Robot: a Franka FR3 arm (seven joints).
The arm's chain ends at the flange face. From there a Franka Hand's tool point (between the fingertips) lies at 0.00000 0.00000 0.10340 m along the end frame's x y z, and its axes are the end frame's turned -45 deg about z.
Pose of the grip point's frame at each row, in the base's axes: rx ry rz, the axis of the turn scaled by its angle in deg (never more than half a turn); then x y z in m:
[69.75 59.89 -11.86 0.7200 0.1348 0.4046]
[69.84 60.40 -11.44 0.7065 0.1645 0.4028]
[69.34 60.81 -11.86 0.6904 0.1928 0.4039]
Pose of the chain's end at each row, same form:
[87.95 28.83 23.04 0.6637 0.2215 0.4077]
[88.27 29.28 23.36 0.6495 0.2507 0.4066]
[87.92 29.84 22.97 0.6332 0.2789 0.4075]

